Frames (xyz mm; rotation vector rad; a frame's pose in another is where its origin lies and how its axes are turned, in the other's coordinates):
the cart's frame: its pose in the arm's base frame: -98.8 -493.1 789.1 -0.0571 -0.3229 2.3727
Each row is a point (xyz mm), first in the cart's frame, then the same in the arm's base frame.
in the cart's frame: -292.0 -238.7 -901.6
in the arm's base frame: 393.9 -329.2 -38.8
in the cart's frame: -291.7 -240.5 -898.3
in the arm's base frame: 394.5 -328.4 -35.2
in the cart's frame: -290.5 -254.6 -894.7
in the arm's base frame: 402.5 -318.5 -28.1
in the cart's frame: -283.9 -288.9 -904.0
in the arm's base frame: 421.8 -287.9 -28.3
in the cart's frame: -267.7 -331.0 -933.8
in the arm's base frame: 442.0 -240.9 -45.9
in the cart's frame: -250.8 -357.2 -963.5
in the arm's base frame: 451.0 -204.7 -67.3
